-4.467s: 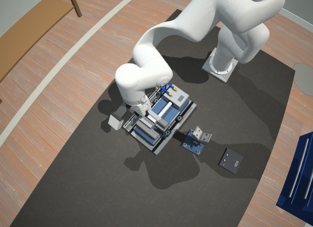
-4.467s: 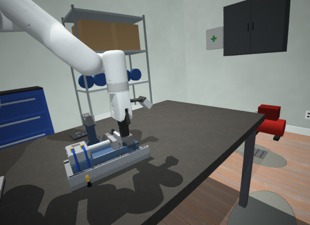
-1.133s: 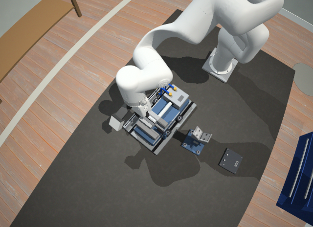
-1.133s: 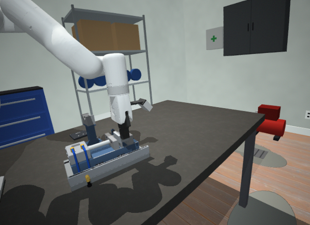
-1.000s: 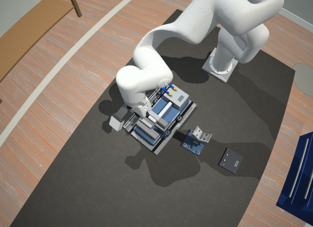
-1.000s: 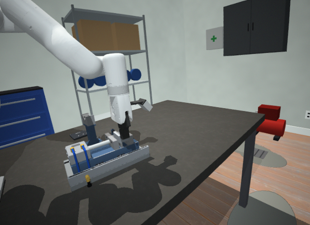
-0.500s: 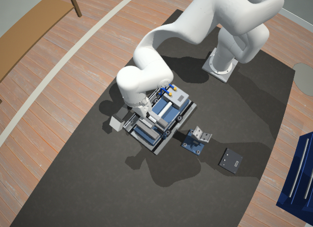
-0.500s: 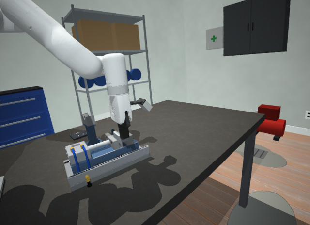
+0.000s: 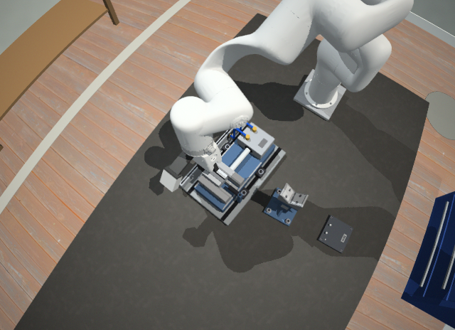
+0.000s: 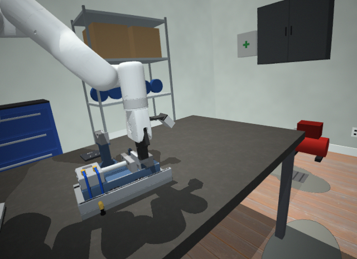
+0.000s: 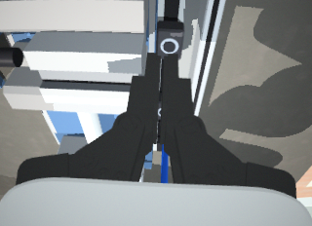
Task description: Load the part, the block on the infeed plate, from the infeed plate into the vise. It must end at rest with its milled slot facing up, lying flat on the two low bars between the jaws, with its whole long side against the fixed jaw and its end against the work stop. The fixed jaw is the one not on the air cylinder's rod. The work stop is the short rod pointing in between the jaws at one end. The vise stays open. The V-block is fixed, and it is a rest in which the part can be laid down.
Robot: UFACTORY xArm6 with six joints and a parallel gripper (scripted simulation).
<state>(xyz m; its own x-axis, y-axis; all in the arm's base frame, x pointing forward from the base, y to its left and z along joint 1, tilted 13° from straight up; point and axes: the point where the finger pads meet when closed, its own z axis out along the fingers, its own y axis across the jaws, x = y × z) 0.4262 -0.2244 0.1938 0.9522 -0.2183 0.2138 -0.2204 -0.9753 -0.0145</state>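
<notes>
The fixed jaw lies 40 mm ahead of my hand, 50 mm to the left of it and 40 mm below it. Round my hand: moving jaw (20 mm behind, 70 mm to the left, 40 mm below); then part (10 mm ahead, 40 mm to the left, 20 mm below); then work stop (20 mm ahead, 100 mm to the left, 30 mm below).
</notes>
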